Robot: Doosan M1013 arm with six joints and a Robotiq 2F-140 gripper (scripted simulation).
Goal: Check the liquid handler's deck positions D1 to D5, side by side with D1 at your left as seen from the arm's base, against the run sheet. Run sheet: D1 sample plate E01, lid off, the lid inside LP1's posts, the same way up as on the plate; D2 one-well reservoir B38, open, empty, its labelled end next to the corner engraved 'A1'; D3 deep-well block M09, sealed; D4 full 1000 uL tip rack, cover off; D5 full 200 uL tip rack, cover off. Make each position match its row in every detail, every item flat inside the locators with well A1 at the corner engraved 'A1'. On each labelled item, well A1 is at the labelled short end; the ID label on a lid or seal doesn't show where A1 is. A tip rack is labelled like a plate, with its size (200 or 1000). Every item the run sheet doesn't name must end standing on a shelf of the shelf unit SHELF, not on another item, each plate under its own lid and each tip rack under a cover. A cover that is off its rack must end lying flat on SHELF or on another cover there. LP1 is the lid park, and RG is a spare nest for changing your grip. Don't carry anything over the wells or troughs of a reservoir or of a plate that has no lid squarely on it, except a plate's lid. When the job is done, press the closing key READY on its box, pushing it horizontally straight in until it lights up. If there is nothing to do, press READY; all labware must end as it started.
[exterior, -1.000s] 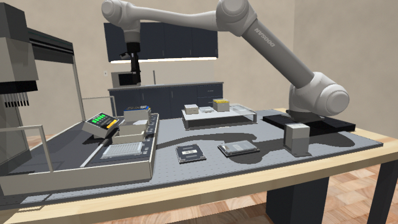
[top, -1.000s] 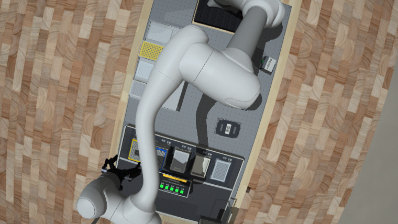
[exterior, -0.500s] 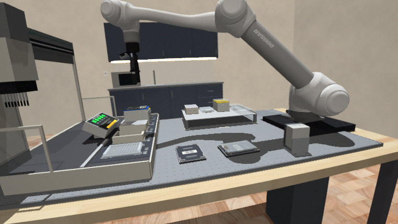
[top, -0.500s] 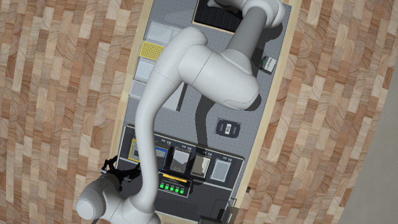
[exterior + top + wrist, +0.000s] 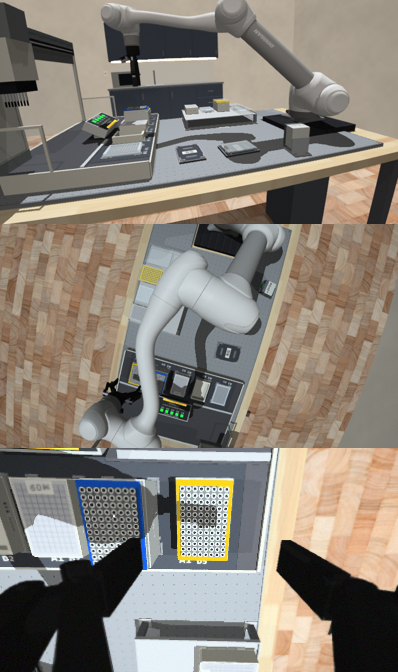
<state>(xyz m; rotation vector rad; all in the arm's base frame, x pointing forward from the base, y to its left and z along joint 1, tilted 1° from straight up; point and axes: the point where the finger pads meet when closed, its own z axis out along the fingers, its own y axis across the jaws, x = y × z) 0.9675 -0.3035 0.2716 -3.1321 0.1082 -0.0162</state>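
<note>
Right now the yellow-framed tip rack is 190 mm below my hand and 10 mm behind it. From my hand the other things lie so: cream reservoir 370 mm to the left, 220 mm below, 20 mm ahead; then clear sample plate 500 mm to the left, 220 mm below, 30 mm ahead; then blue-framed tip rack 160 mm below, 120 mm to the left.
</note>
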